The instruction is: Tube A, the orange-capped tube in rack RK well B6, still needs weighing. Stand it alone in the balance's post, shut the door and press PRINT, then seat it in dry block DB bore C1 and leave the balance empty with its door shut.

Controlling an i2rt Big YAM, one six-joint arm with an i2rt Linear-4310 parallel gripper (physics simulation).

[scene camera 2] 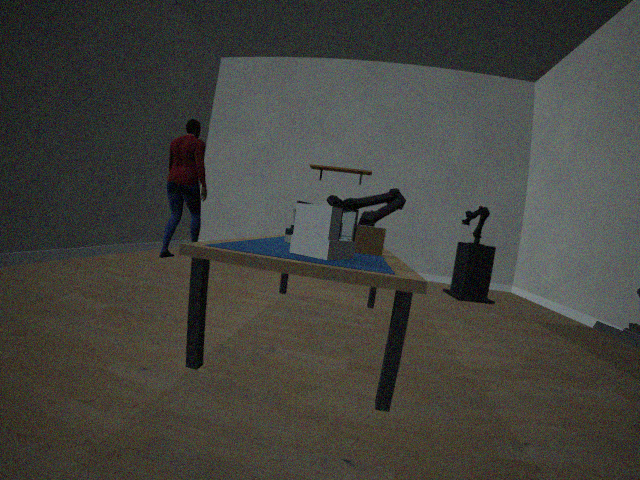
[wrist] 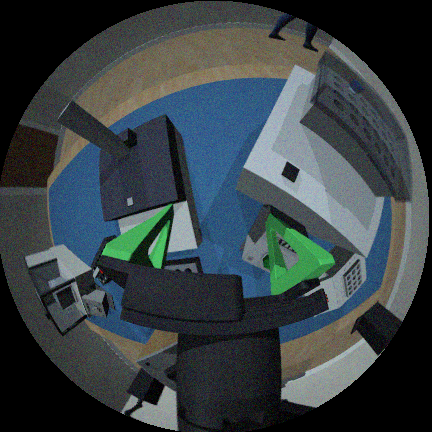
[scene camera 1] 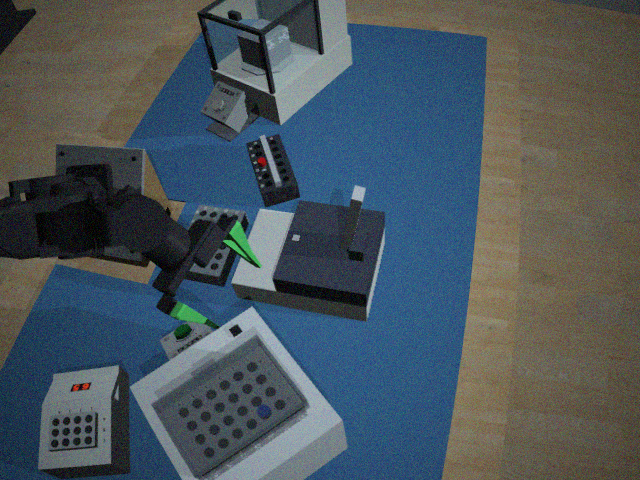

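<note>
The open, empty gripper has green fingers spread wide, above the gap between the grey rack, the dark-lidded device and the START box. The grey rack RK is partly hidden by the arm and gripper. Orange-capped tube A does not show. The balance stands at the back of the mat with a dark-framed glass chamber; whether its door is open or shut I cannot tell. A small grey console stands before it. The dry block DB, with a red display and small bores, is at the front left in scene camera 1.
A dark-lidded device with an upright handle stands beside the rack. A black rack holds a red cap. A large white block holds a blue cap. The START box has a green button. A person stands beyond the table.
</note>
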